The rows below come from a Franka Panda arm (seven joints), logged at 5 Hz.
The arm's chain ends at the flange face. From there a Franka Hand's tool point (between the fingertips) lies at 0.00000 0.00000 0.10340 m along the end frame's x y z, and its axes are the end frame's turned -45 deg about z.
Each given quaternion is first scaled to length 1.
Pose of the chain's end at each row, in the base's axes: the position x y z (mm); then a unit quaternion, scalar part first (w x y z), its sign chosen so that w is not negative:
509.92 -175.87 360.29 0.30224 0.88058 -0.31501 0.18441
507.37 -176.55 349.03 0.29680 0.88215 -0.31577 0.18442
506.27 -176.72 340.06 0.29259 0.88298 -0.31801 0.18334
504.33 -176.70 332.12 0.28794 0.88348 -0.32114 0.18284
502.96 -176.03 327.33 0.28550 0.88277 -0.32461 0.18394
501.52 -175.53 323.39 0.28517 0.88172 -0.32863 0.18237
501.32 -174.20 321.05 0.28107 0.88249 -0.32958 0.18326
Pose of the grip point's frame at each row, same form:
523.81 -242.92 282.81 0.34980 0.93409 0.04595 0.05471
521.63 -242.74 270.88 0.34478 0.93584 0.04585 0.05680
520.51 -242.20 261.32 0.34048 0.93746 0.04410 0.05741
518.61 -241.45 252.78 0.33599 0.93912 0.04140 0.05873
517.37 -240.50 247.78 0.33416 0.93980 0.03792 0.06068
515.39 -239.92 243.69 0.33325 0.94036 0.03380 0.05936
515.61 -237.99 240.93 0.32981 0.94144 0.03322 0.06175

